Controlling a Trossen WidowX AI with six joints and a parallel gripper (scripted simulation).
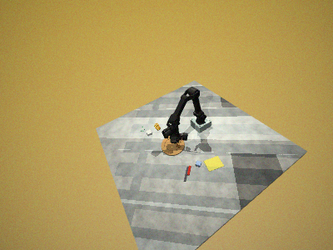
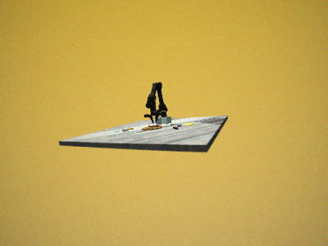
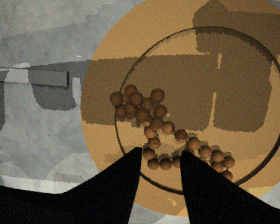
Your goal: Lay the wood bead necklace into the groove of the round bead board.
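Right now the round bead board is 40 mm ahead of my gripper tip, 10 mm to the right of it and 30 mm below it. Round my gripper tip: thin grey stick (90 mm behind, 120 mm to the left, 40 mm below); then red-handled tool (40 mm ahead, 260 mm to the left, 40 mm below); then small blue block (70 mm behind, 240 mm to the left, 30 mm below).
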